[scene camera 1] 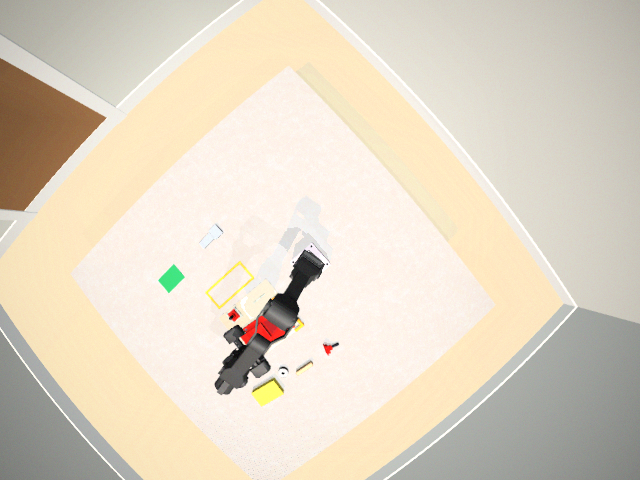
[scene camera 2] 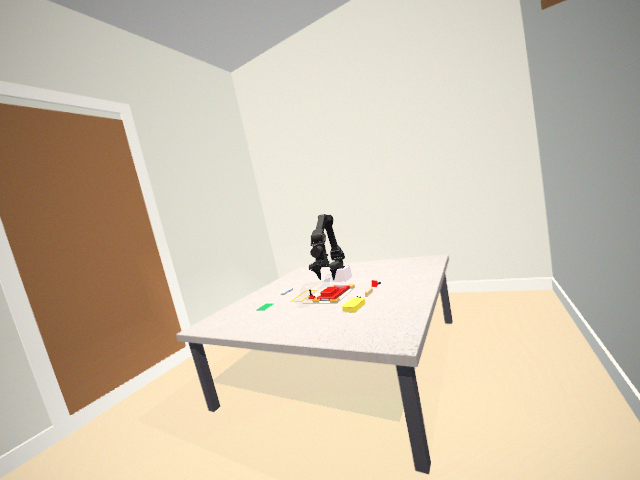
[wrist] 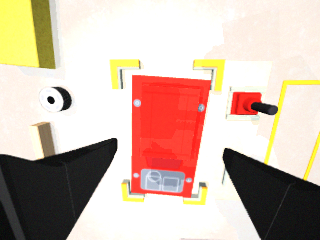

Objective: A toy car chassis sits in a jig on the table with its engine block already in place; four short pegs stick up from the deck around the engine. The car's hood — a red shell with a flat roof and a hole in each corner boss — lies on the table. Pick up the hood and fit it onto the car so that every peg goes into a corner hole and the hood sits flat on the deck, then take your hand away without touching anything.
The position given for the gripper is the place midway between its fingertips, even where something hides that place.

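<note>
Open and holding nothing, the gripper [scene camera 1: 252, 343] can also be seen in the wrist view [wrist: 169, 148].
</note>
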